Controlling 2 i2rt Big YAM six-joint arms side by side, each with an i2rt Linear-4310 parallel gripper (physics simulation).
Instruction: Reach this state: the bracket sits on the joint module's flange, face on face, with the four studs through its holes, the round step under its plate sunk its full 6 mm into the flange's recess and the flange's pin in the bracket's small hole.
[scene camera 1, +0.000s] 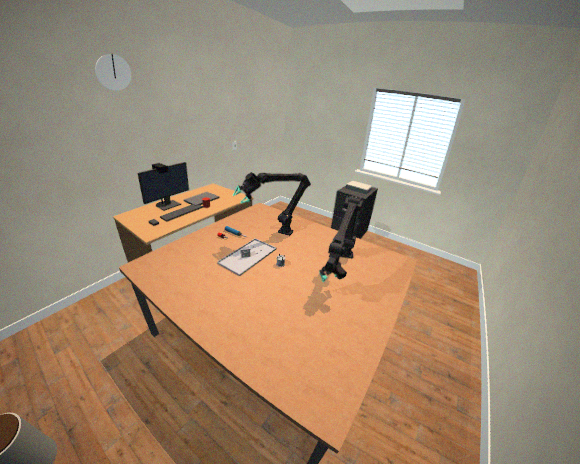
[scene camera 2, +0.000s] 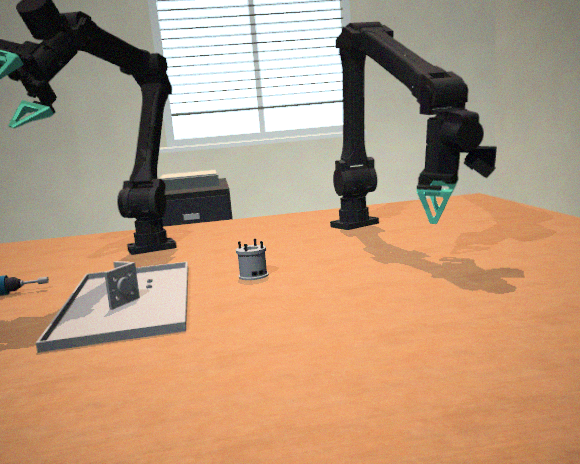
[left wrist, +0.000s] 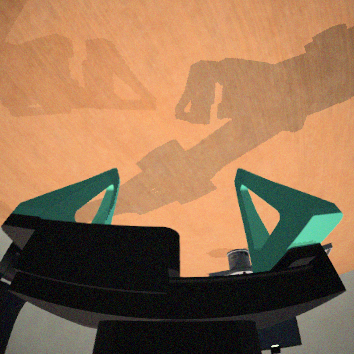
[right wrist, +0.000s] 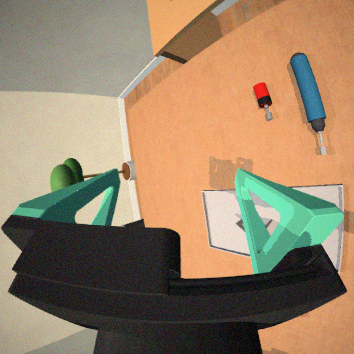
In view: the left gripper (scene camera 2: 436, 218), the right gripper (right wrist: 177, 174), a joint module (scene camera 2: 251, 258), a blue driver (right wrist: 315, 114), a grey bracket (scene camera 2: 125, 285) and a shallow tray (scene camera 2: 89, 313).
The left gripper is seen too in the left wrist view (left wrist: 176, 174). The shallow tray is seen too in scene camera 1 (scene camera 1: 235, 262) and in the right wrist view (right wrist: 222, 207). The right wrist view does not show the joint module, which is hidden by the right gripper. The left wrist view does not show the blue driver, which is hidden by the left gripper.
